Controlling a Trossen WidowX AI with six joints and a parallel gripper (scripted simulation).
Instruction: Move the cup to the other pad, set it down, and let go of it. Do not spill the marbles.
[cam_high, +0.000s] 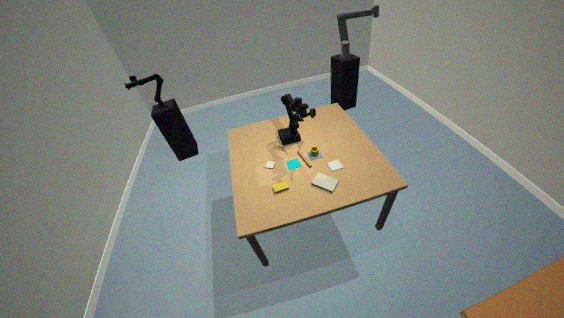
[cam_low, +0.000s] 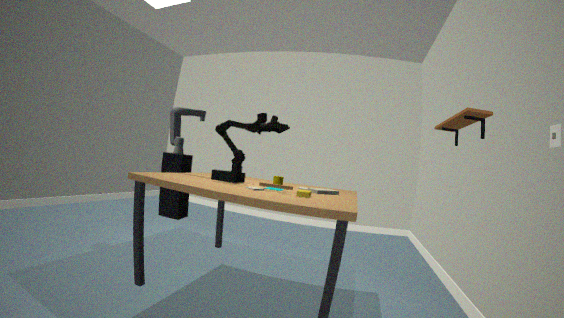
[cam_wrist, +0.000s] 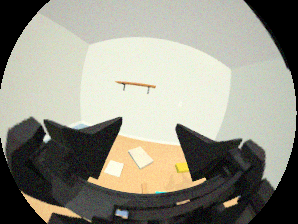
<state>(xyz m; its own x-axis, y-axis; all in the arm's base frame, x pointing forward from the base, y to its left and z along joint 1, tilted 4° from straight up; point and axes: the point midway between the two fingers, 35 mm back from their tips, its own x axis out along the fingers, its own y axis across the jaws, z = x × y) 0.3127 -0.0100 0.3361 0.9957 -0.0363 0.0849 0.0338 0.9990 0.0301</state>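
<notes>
The yellow cup lies 40 mm behind my gripper tip, 50 mm to the left of it and 390 mm below it. The rest, counted from my gripper tip: white slab 290 mm ahead, 30 mm to the right, 410 mm below; then thin brown stick 30 mm behind, 50 mm to the right, 420 mm below; then cyan pad 30 mm behind, 160 mm to the right, 430 mm below.
</notes>
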